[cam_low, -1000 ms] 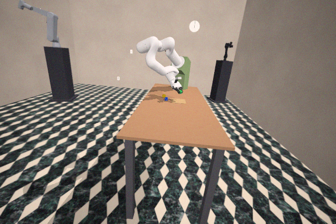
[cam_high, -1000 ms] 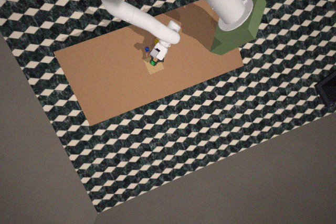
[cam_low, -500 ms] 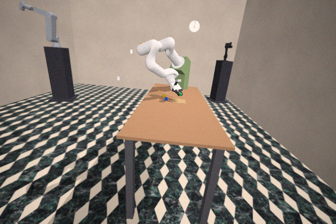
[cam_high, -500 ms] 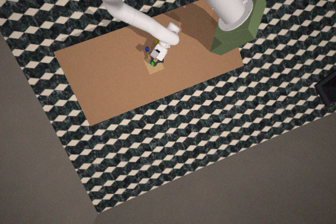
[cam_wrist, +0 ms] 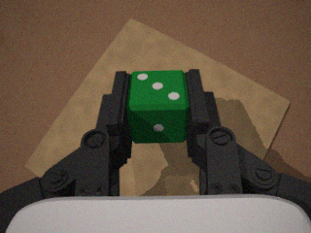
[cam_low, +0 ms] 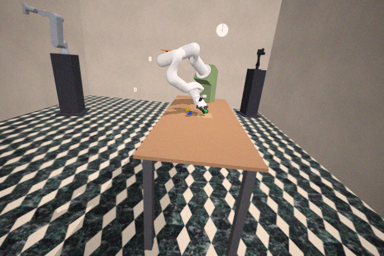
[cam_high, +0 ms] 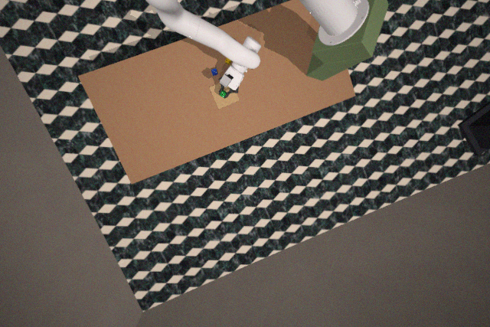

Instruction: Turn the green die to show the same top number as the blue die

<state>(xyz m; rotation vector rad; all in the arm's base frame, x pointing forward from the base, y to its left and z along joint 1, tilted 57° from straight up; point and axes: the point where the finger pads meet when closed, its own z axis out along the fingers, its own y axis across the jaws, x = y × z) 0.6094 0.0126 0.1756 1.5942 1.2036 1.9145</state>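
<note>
Now: hand 4 cm above the tan mat. From my hand the other things lie so: green die 1 cm ahead; then blue die 3 cm behind, 13 cm to the right, 3 cm below; then yellow die 14 cm behind, 14 cm to the right, 3 cm below.
</note>
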